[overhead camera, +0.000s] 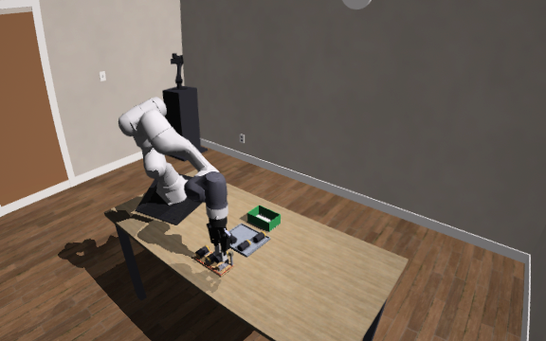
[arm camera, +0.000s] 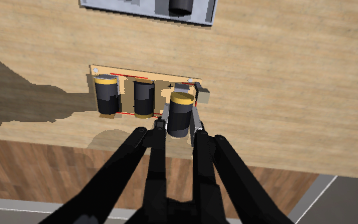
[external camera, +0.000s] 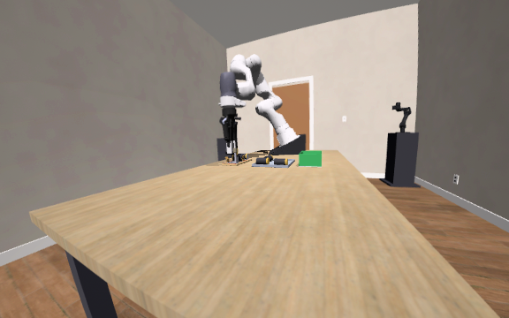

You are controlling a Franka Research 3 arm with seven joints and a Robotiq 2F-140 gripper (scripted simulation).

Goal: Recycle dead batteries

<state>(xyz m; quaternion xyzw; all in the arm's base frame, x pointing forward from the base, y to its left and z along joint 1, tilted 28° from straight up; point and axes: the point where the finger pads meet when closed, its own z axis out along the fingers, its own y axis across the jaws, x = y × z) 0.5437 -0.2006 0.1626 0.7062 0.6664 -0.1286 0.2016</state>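
Now: hand 30 mm short of the bulb, 40 mm to the right of it and 20 mm above it. From my hand the other things lie so: green recycling box 50 mm behind, 410 mm to the left, 80 mm below; grey tray 50 mm behind, 230 mm to the left, 90 mm below.
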